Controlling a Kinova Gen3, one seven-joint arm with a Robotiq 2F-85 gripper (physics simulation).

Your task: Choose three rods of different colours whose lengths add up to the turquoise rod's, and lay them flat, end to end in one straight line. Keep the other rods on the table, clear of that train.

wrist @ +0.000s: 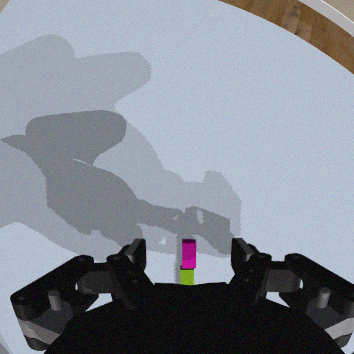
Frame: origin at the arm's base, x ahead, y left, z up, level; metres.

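Where they show: gripper, fingertip midpoint: [188, 251].
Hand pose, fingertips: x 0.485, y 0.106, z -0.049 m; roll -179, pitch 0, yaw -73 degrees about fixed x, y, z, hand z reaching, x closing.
After its pixels a point has its place.
A short magenta rod [189, 254] @(x 0.484, y 0.105, z -0.047 m) lies flat on the table, low in the view and right of centre. A lime rod [187, 277] @(x 0.465, y 0.101, z -0.047 m) lies in line with it on the side towards the gripper's body. Their facing ends look touching or very nearly so. Most of the lime rod is hidden behind the gripper's body. My gripper [188, 251] @(x 0.485, y 0.106, z -0.049 m) is open, with one finger on each side of the magenta rod and a gap on both sides. The turquoise rod does not show in this view.
The pale blue round table top [280, 130] @(x 0.592, y 0.061, z -0.057 m) carries broad shadows of the arm and gripper at the left and centre. Its curved edge runs across the upper right, with brown wooden floor [320, 40] beyond it.
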